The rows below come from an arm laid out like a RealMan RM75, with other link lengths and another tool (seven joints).
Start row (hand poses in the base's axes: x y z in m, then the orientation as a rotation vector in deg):
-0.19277 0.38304 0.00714 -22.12 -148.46 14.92
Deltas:
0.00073 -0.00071 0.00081 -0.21 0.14 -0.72
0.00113 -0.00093 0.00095 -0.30 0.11 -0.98
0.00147 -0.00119 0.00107 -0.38 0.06 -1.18
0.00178 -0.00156 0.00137 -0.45 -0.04 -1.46
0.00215 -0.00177 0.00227 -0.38 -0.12 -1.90
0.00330 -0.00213 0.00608 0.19 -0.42 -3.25
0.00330 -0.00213 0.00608 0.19 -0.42 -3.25
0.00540 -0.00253 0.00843 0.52 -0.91 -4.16
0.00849 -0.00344 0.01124 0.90 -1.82 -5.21
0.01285 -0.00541 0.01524 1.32 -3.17 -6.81
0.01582 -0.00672 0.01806 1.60 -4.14 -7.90
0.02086 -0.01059 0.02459 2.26 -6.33 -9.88
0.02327 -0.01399 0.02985 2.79 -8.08 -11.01
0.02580 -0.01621 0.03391 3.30 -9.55 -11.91
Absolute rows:
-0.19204 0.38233 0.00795 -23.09 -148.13 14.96
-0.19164 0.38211 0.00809 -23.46 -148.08 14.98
-0.19130 0.38185 0.00821 -23.76 -148.08 15.01
-0.19099 0.38148 0.00851 -24.16 -148.10 14.99
-0.19062 0.38127 0.00941 -24.72 -148.06 14.74
-0.18947 0.38091 0.01322 -26.32 -147.99 13.48
-0.18947 0.38091 0.01322 -26.32 -147.99 13.48
-0.18737 0.38051 0.01557 -27.48 -148.21 12.66
-0.18428 0.37960 0.01838 -28.92 -148.78 11.66
-0.17992 0.37763 0.02238 -31.16 -149.59 10.34
-0.17695 0.37632 0.02520 -32.72 -150.16 9.43
-0.17191 0.37245 0.03173 -35.62 -151.58 7.49
-0.16950 0.36905 0.03699 -37.37 -152.83 6.06
-0.16697 0.36683 0.04105 -38.77 -153.88 4.78

